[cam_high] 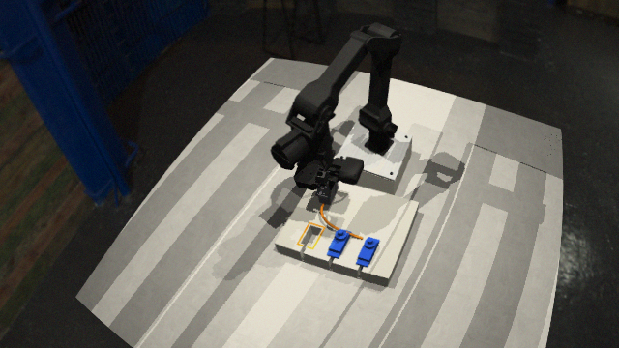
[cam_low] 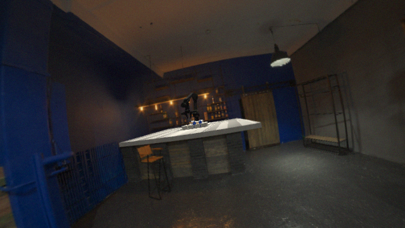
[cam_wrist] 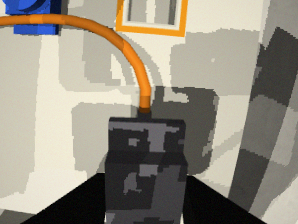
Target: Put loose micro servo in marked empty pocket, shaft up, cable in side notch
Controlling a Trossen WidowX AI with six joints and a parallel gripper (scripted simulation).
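Right now my gripper tip is 30 mm past the white deck, 70 mm to the right of it and 100 mm above it.
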